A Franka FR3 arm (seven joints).
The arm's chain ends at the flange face. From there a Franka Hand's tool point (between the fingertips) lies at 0.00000 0.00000 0.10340 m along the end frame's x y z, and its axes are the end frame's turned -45 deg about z.
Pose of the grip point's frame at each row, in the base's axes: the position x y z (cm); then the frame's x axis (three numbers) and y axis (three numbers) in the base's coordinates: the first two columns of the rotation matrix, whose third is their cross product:
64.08 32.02 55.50 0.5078 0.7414 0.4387 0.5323 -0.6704 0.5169
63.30 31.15 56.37 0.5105 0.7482 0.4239 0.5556 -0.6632 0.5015
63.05 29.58 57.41 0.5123 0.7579 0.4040 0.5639 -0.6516 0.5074
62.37 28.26 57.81 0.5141 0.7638 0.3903 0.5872 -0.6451 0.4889
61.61 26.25 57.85 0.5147 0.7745 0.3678 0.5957 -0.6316 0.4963
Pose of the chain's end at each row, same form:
57.08 32.32 63.10 0.7355 0.0502 0.6757 0.0173 -0.9983 0.0553
56.51 31.36 64.17 0.7538 0.0601 0.6544 0.0319 -0.9980 0.0549
56.35 29.91 65.28 0.7610 0.0752 0.6445 0.0365 -0.9967 0.0731
55.91 28.49 65.88 0.7787 0.0839 0.6217 0.0517 -0.9962 0.0697
55.23 26.63 65.98 0.7852 0.1010 0.6110 0.0573 -0.9943 0.0909

